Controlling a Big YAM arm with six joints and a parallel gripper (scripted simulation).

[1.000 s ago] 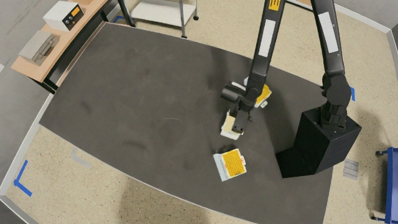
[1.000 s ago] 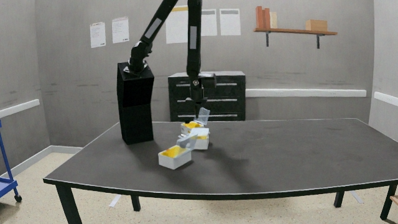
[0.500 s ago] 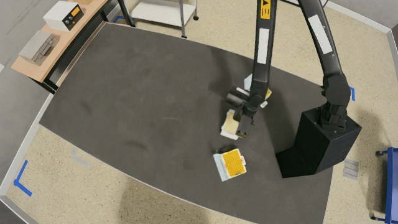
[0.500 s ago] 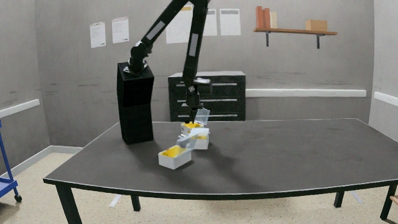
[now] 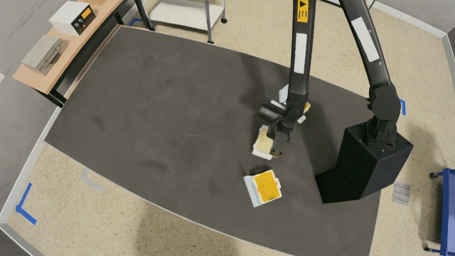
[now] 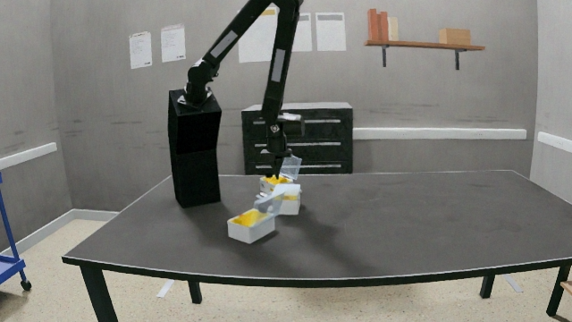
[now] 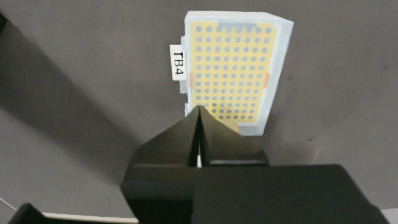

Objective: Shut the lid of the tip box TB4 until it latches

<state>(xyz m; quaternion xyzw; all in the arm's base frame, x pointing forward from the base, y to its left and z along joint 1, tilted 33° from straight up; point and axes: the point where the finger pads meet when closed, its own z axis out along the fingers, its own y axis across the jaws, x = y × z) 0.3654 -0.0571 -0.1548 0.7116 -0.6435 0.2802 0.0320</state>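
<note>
Right now my hand is 30 mm short of the rack and 60 mm above it. The rest, counted from my hand: white label (30 mm behind, 120 mm below); then tip box TB4 (30 mm ahead, 70 mm below).
</note>
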